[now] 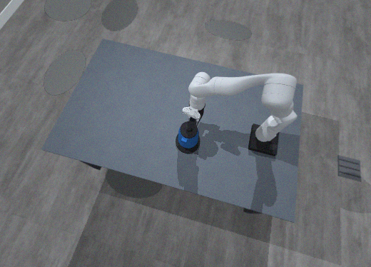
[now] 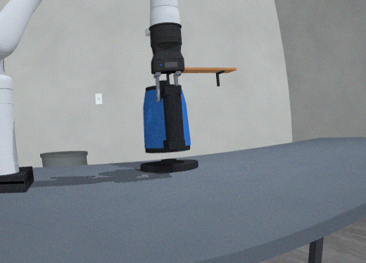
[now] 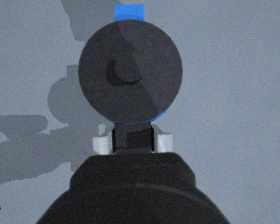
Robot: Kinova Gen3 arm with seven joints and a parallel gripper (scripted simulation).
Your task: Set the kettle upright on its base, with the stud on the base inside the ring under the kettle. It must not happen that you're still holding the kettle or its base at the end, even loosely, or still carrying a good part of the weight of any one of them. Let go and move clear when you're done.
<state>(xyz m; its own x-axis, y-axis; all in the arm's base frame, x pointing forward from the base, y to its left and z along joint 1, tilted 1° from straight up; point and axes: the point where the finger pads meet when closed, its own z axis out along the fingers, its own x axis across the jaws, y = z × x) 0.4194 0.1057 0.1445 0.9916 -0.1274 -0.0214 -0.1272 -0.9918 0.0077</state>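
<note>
Now: the blue kettle 50 mm below my hand and 30 mm to the left of it. From my hand the other things lie so: round black base (180 mm below, 60 mm to the left, 10 mm ahead).
</note>
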